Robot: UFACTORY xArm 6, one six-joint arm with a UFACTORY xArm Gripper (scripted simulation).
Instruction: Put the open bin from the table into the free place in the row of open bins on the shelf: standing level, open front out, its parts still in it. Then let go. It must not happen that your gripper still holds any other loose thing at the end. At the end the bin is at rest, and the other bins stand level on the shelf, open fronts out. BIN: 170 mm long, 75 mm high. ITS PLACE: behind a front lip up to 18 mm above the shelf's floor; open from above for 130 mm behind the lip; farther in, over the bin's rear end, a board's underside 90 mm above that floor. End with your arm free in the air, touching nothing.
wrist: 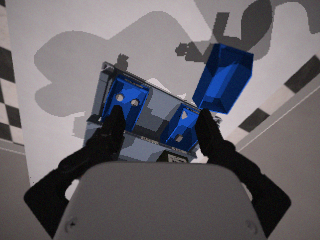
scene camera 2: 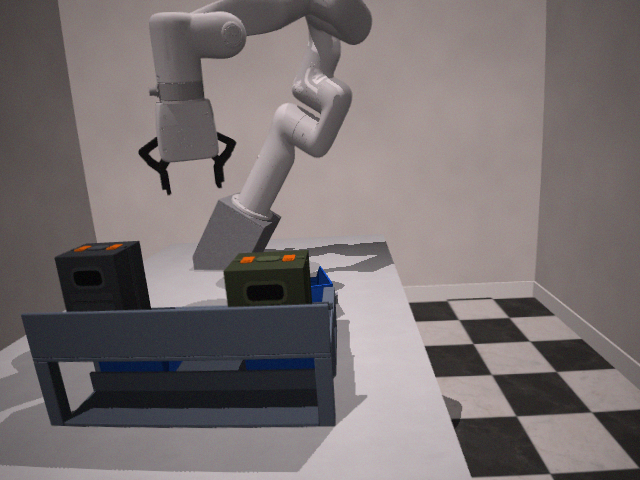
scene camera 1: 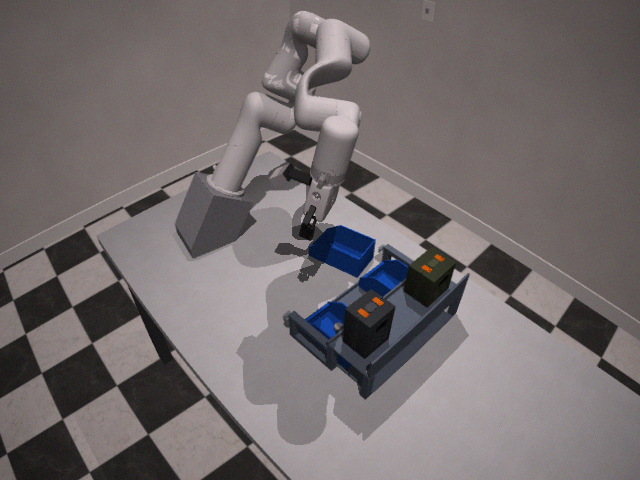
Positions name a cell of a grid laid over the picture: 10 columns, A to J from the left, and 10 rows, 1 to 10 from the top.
Labels:
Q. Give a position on a blue open bin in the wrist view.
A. H4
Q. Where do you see a blue open bin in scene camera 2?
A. C8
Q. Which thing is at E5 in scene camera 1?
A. The gripper.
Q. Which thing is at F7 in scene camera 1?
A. A blue open bin.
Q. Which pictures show the gripper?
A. The wrist view, scene camera 2 and scene camera 1: all of them.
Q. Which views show the blue open bin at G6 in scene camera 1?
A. The wrist view, scene camera 2 and scene camera 1: all of them.

